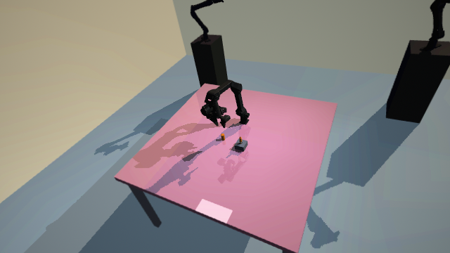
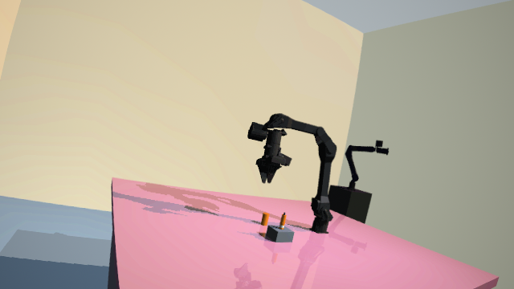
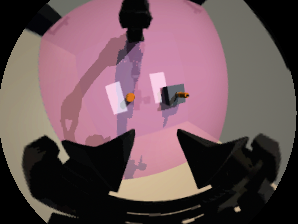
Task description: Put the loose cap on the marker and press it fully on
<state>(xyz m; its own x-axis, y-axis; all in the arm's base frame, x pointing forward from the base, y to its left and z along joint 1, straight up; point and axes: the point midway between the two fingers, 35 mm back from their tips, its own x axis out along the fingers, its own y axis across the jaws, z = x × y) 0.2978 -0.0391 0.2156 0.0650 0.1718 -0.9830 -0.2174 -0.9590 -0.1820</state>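
Now: the orange cap 16 cm below my gripper tip, 5 cm behind it and 4 cm to the right of it. Round my gripper tip: orange marker (13 cm to the left, 10 cm below, 2 cm behind); grey holder block (16 cm below, 13 cm to the left, 2 cm behind).
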